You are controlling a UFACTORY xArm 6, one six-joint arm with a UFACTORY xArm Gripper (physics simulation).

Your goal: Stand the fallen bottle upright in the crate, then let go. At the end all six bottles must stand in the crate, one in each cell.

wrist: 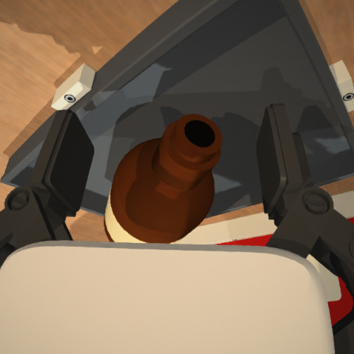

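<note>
A brown bottle [162, 187] with a cream label shows at the centre of the wrist view, its open mouth facing up towards the camera. Its lower part is hidden behind the pale gripper body, so its exact tilt and what its base rests on cannot be told. My gripper [169, 126] is wide open, with one dark finger on each side of the bottle's neck and shoulder, apart from it. A red and cream structure [341, 311] shows in part at the lower right; whether it is the crate cannot be told. The other bottles do not show.
A dark grey, low-walled tray [235, 60] lies behind and below the bottle on the wooden table [30, 60]. Pale blocks with screws sit at its left edge [75, 87] and right edge. A pale strip [212, 233] borders the red area near the tray's lower edge.
</note>
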